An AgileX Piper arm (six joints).
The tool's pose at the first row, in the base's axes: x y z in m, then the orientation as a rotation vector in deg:
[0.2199 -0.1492 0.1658 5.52 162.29 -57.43]
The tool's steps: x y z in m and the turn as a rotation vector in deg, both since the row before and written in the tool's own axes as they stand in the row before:
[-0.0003 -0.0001 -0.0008 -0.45 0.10 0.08]
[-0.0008 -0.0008 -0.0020 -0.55 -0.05 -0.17]
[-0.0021 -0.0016 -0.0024 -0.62 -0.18 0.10]
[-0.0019 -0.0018 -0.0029 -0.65 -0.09 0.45]
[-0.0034 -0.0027 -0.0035 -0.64 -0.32 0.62]
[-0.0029 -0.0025 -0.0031 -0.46 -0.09 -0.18]
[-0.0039 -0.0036 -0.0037 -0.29 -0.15 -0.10]
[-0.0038 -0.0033 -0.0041 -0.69 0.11 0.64]
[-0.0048 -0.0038 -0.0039 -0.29 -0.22 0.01]
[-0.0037 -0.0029 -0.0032 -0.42 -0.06 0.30]
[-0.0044 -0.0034 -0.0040 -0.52 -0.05 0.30]
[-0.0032 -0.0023 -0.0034 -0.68 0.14 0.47]
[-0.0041 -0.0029 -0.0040 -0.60 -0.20 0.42]
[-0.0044 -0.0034 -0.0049 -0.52 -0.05 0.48]
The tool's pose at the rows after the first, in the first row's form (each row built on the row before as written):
[0.2201 -0.1488 0.1665 5.64 162.57 -56.79]
[0.2206 -0.1482 0.1687 5.32 162.84 -56.03]
[0.2223 -0.1480 0.1719 5.31 162.93 -55.08]
[0.2237 -0.1477 0.1755 5.83 163.00 -54.04]
[0.2264 -0.1478 0.1804 6.47 162.79 -52.93]
[0.2286 -0.1481 0.1848 6.12 162.96 -52.29]
[0.2316 -0.1489 0.1905 5.87 162.98 -51.86]
[0.2345 -0.1493 0.1963 6.75 163.17 -50.77]
[0.2383 -0.1503 0.2024 6.63 163.08 -50.31]
[0.2412 -0.1510 0.2073 6.97 163.10 -49.64]
[0.2446 -0.1517 0.2132 7.31 163.17 -48.83]
[0.2470 -0.1519 0.2178 7.95 163.42 -47.79]
[0.2501 -0.1523 0.2234 8.38 163.33 -46.81]
[0.2533 -0.1528 0.2301 8.97 163.33 -45.96]

